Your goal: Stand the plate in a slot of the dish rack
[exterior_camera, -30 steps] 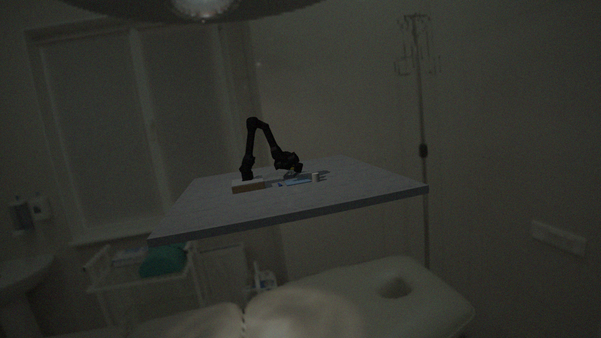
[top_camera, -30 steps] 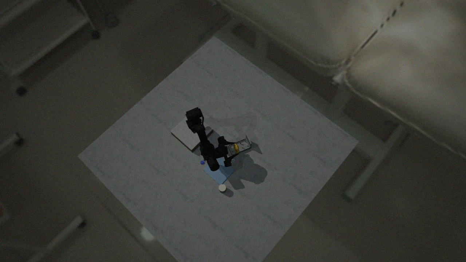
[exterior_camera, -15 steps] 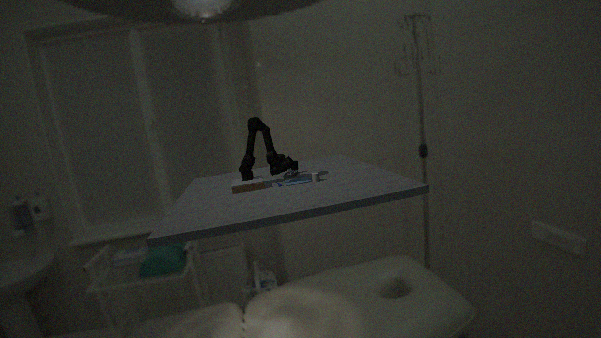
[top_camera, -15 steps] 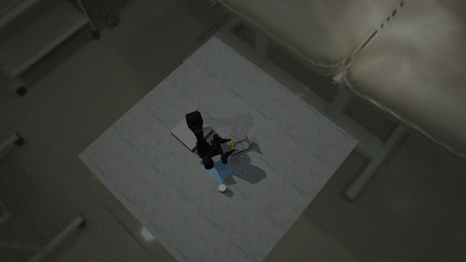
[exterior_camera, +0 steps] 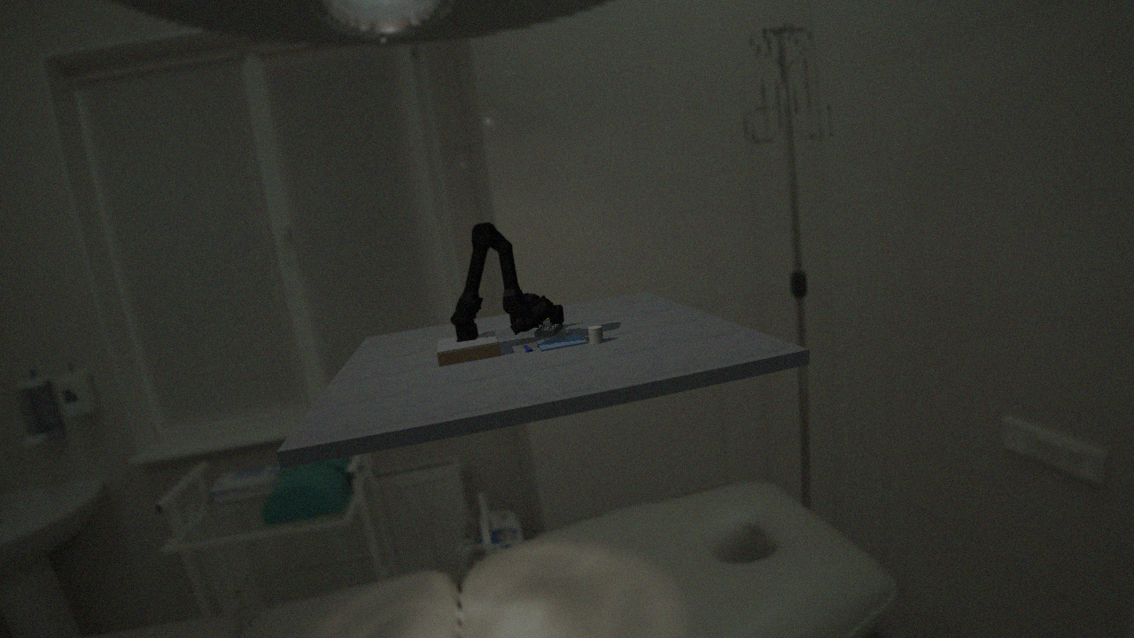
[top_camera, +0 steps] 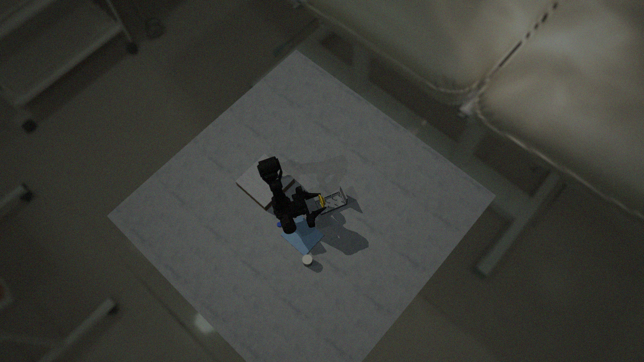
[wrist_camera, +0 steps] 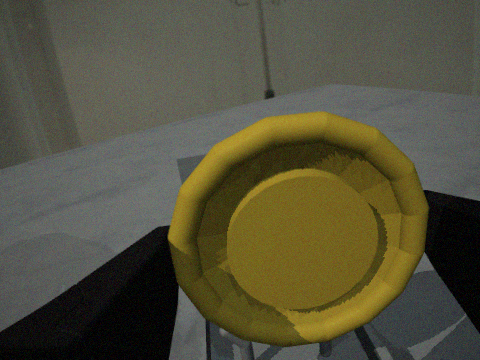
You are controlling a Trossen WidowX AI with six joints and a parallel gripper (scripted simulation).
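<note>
Right now my gripper tip is 6 cm above the grey dish rack, 4 cm to the right of it and 1 cm short of it. Also, from my gripper tip: small white cup (22 cm to the right, 16 cm ahead, 6 cm below); light blue mat (16 cm to the right, 8 cm below, 4 cm ahead); yellow plate (1 cm to the right).
</note>
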